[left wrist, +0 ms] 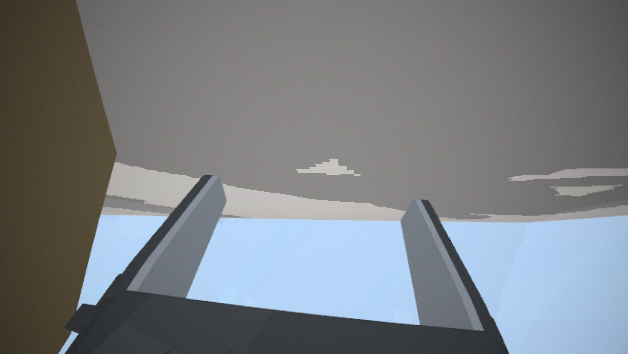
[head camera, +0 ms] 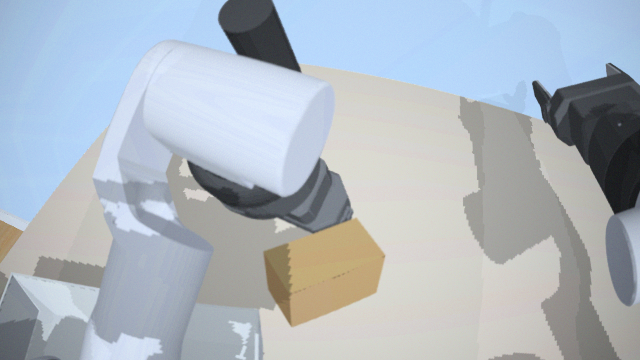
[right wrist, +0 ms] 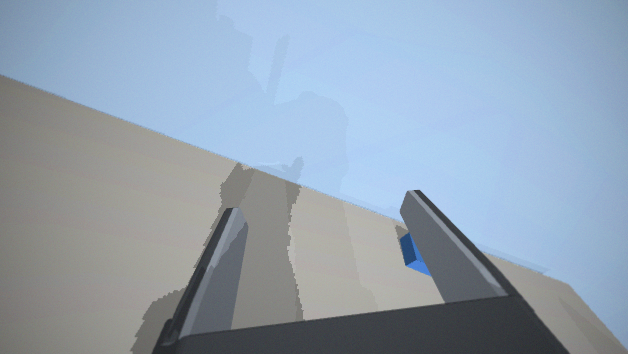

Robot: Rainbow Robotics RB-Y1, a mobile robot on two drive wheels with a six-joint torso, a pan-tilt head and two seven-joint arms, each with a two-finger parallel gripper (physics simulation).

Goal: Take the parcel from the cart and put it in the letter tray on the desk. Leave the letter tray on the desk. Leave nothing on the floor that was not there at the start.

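Frame: origin at the robot's base, x ahead, y right, z down, level; centimetres.
Where they show: left gripper, fingertip midpoint: point(left wrist: 315, 199); right gripper, fingertip midpoint: point(head camera: 573, 78) point(right wrist: 325, 208).
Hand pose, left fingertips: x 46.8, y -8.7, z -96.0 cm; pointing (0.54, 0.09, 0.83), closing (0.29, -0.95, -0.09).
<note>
Each offset is from my left fingertips to the top centre of the thing. "spot": to the spot under its first point. Level surfaces: height alone.
The parcel, an orange-brown box @(dx -10.4, dy +4.1, dz -5.1 cm) point(head camera: 325, 270) point(left wrist: 45, 175), shows near the middle of the head view and along the left edge of the left wrist view. My left gripper point(left wrist: 315, 199) is open and empty. In the head view its fingertips are hidden behind the parcel's far side; in the left wrist view the parcel is outside the fingers, not between them. My right gripper point(head camera: 573, 75) point(right wrist: 325, 208) is open and empty, at the upper right of the head view, well away from the parcel. I cannot make out the letter tray, nor tell cart from desk.
A wide pale beige surface @(dz +0.9 cm) point(head camera: 415, 165) point(left wrist: 320, 100) point(right wrist: 100, 200) lies below the arms, with a light blue area beyond its edge. A small blue object @(dx +14.2, dy +66.7, dz -2.1 cm) point(right wrist: 410, 250) is partly hidden by a right finger. Pale grey shapes @(spot: dx -18.7, dy -3.0, dz -2.5 cm) point(head camera: 225, 330) stand at the lower left, near my left arm.
</note>
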